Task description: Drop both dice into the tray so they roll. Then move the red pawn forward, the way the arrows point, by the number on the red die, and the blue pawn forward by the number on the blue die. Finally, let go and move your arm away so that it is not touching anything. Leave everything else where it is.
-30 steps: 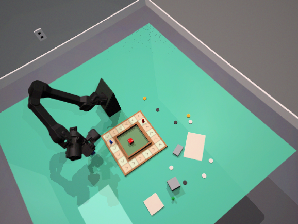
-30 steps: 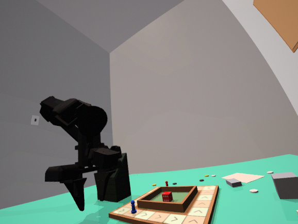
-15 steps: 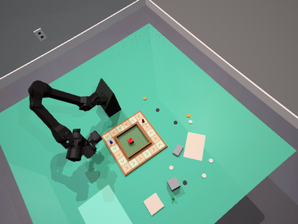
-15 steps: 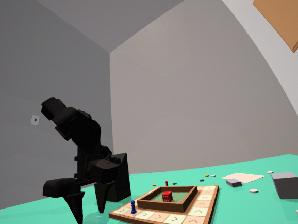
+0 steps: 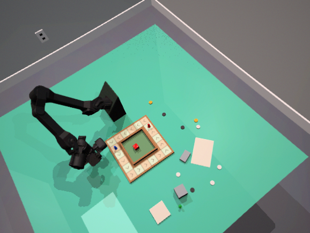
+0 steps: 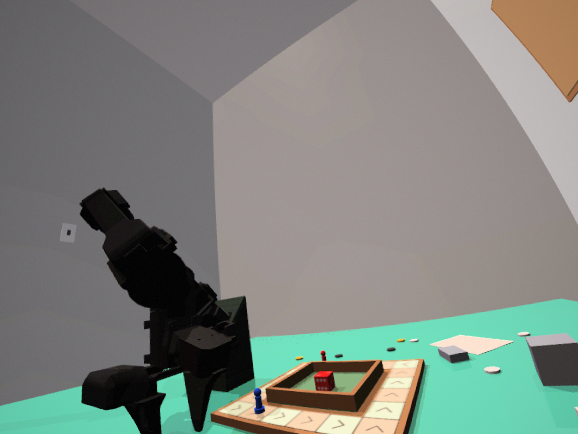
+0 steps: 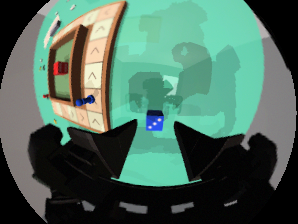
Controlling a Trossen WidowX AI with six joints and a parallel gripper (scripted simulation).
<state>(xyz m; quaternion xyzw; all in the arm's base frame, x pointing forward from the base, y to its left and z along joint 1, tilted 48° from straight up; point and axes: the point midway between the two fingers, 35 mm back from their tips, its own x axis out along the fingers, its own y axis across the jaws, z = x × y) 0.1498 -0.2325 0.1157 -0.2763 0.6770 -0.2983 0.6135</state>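
The red pawn lies 340 mm to the left of my gripper tip and 60 mm ahead of it. The rest, counted from my gripper tip: green piece 490 mm ahead, 180 mm to the left, 10 mm below; green tray floor 220 mm to the left, 110 mm ahead, 20 mm below; blue pawn 120 mm to the left, 30 mm ahead.
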